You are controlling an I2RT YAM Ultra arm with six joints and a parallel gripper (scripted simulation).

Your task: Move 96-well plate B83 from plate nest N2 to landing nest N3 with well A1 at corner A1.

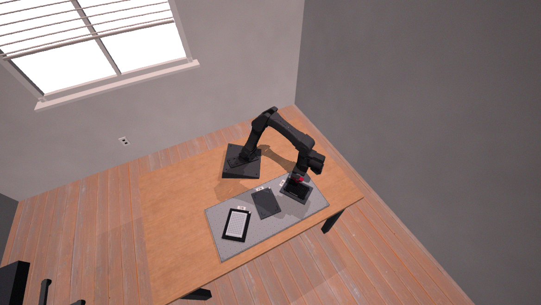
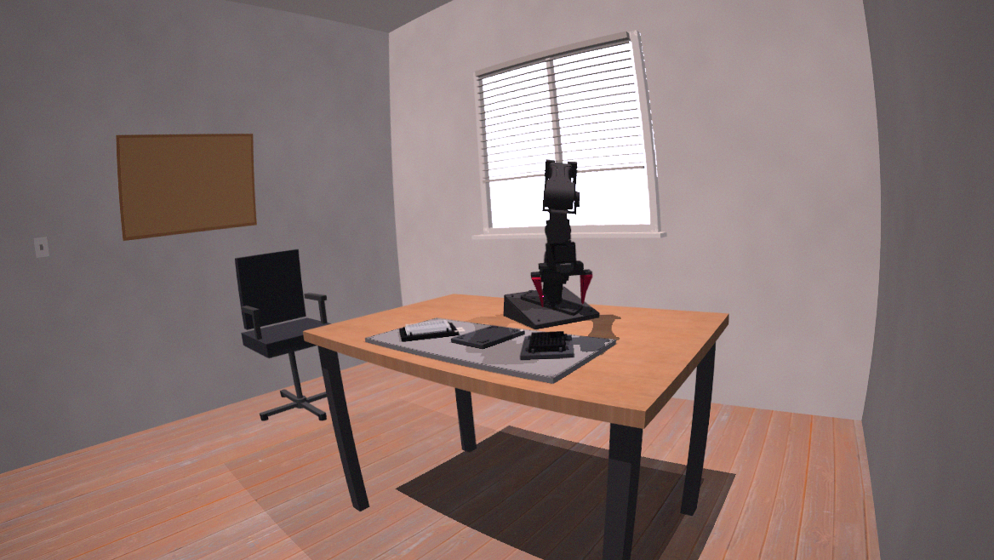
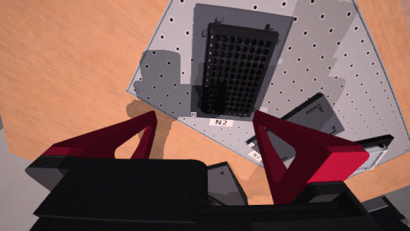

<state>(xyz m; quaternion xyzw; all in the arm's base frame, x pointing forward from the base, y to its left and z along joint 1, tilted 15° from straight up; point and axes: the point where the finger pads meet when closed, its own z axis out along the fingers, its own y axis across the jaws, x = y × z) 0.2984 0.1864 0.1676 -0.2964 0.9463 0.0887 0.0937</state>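
Now: hand 90 mm above the black 96-well plate B83, 30 mm to the left of it and 30 mm short of it. Also, from my hand: N2 label: 110 mm below, 80 mm to the right, 60 mm behind; plate nest N2: 110 mm below, 30 mm to the right, 30 mm ahead; dark landing nest N3: 230 mm to the right, 110 mm below, 10 mm ahead.
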